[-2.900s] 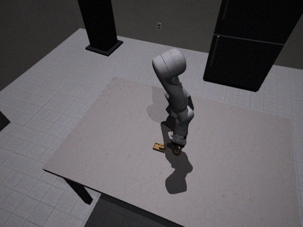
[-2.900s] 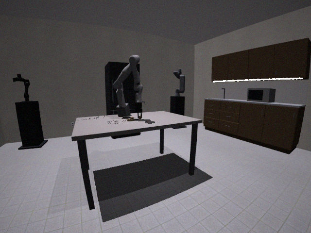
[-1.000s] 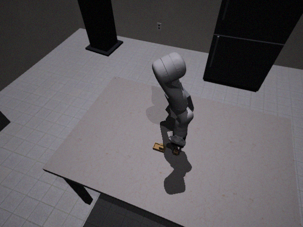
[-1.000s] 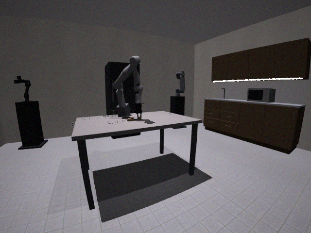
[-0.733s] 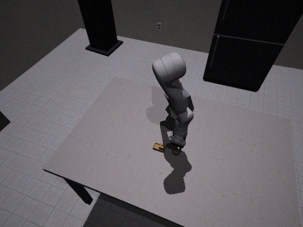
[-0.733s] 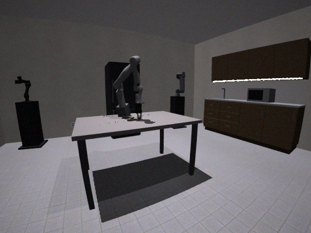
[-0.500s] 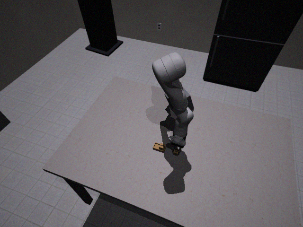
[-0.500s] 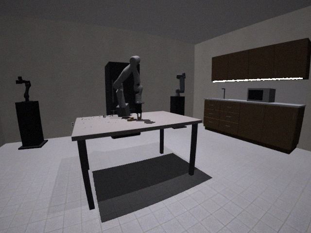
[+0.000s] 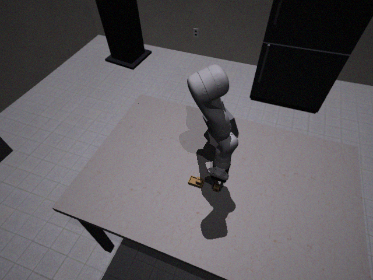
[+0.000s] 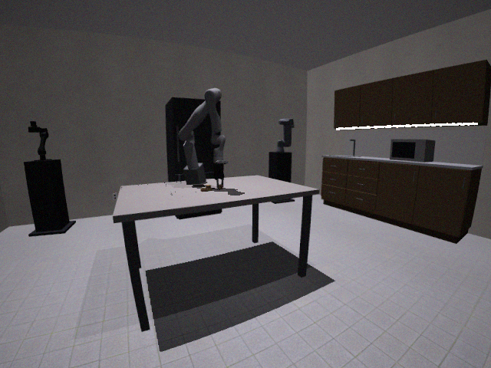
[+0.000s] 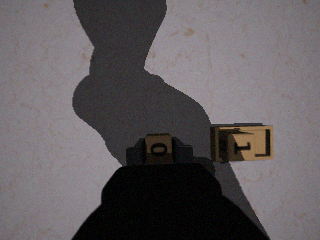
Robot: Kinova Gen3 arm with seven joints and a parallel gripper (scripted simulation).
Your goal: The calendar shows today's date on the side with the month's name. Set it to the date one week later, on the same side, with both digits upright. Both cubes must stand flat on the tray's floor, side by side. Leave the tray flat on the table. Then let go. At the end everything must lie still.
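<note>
The wooden cube is 9 cm to the right of my hand, 1 cm below it and 1 cm ahead of it. Round my hand: wooden tray (11 cm to the right, 2 cm below, 1 cm ahead).
</note>
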